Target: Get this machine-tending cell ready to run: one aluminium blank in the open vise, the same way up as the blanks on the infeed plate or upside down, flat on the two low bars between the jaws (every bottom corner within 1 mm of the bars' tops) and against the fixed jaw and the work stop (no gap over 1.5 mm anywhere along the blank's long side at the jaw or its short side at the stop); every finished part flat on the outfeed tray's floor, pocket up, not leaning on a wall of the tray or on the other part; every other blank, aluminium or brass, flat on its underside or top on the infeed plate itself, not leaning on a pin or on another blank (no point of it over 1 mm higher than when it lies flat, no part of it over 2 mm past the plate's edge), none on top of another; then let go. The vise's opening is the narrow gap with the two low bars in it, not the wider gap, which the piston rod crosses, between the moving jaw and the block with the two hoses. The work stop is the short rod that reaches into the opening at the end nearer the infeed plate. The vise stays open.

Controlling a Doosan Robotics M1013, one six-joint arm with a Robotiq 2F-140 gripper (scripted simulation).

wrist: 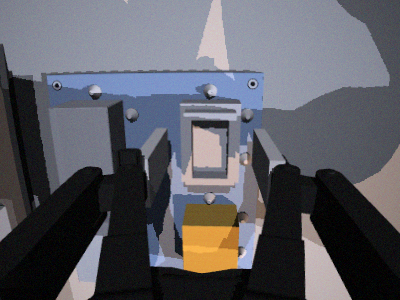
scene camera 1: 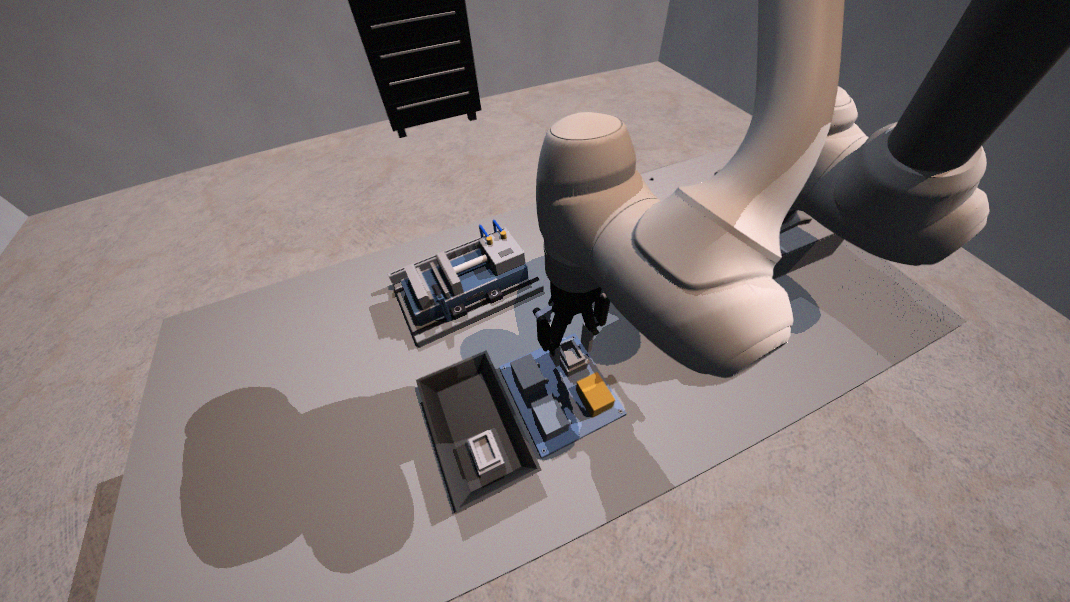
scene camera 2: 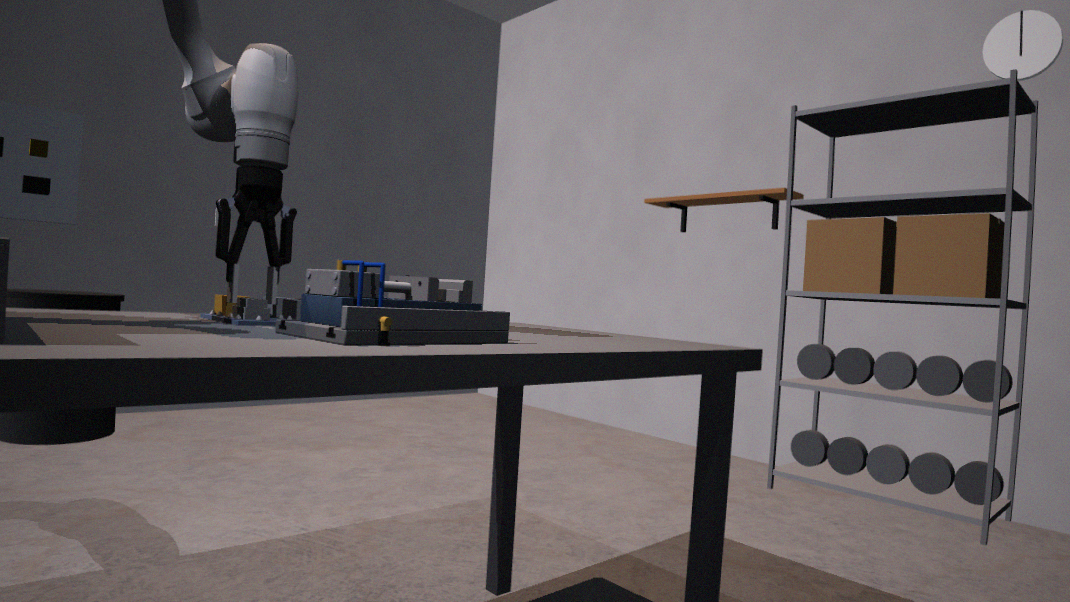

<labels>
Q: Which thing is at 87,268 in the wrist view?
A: An aluminium blank.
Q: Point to a brass blank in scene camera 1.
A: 595,395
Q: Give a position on a brass blank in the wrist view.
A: At 210,232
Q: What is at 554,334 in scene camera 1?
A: My gripper.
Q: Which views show my gripper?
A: The wrist view, scene camera 1 and scene camera 2: all of them.
</labels>
